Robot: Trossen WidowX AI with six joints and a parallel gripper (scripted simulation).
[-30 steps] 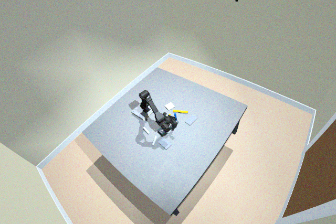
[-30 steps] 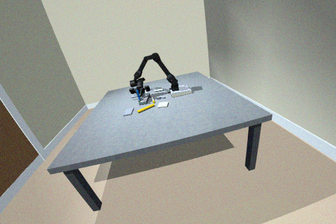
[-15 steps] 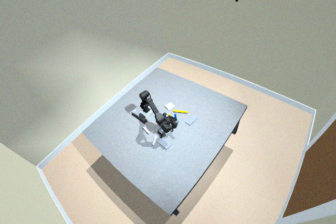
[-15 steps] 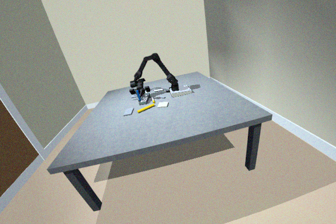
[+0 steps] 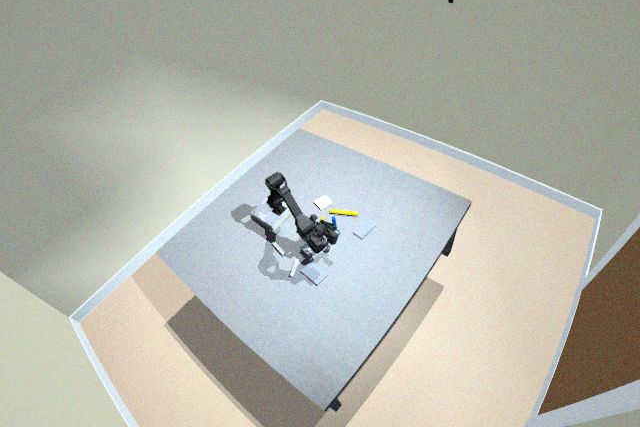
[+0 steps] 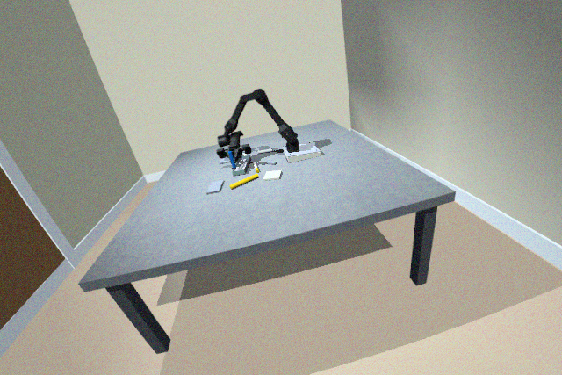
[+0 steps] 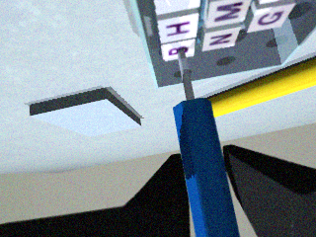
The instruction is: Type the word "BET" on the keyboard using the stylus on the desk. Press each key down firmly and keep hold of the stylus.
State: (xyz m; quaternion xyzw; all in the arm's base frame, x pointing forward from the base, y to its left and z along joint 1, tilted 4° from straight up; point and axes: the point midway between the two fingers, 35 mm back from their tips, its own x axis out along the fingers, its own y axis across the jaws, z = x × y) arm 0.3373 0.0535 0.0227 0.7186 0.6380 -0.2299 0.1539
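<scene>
My gripper tip is 5 cm past the yellow marker, 13 cm to the right of it and 6 cm above it. Round my gripper tip: grey stylus tip 5 cm below; then stylus 1 cm below; then flat grey pad 10 cm ahead, 11 cm to the left, 6 cm below.
</scene>
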